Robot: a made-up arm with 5 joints.
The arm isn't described. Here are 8 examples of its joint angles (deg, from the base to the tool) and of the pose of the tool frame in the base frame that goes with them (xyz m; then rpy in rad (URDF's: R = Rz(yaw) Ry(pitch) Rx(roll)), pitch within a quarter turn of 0, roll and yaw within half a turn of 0).
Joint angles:
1: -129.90 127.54 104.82 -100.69 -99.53
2: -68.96 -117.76 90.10 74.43 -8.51
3: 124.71 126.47 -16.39 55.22 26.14
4: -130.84 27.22 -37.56 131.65 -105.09
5: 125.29 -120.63 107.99 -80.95 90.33
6: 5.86 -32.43 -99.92 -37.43 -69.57
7: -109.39 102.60 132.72 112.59 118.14
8: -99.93 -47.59 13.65 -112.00 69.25
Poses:
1: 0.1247 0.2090 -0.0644 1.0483 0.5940 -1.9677
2: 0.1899 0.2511 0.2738 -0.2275 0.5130 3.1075
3: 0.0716 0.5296 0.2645 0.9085 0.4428 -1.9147
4: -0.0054 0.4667 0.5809 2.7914 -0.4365 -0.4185
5: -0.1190 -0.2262 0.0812 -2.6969 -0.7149 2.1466
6: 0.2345 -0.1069 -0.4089 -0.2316 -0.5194 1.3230
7: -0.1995 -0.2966 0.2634 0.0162 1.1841 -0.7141
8: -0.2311 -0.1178 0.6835 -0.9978 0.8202 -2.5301
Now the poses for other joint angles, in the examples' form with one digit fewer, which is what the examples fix.
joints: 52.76 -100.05 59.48 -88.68 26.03
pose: -0.043 -0.473 0.079 0.173 0.187 0.575
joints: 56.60 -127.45 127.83 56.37 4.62
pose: -0.056 0.413 0.066 2.886 0.202 -0.533
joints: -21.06 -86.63 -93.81 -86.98 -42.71
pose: -0.255 0.247 -0.399 -0.060 -1.194 3.069
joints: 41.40 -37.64 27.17 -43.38 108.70
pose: -0.009 -0.314 -0.243 2.474 -1.011 -1.930
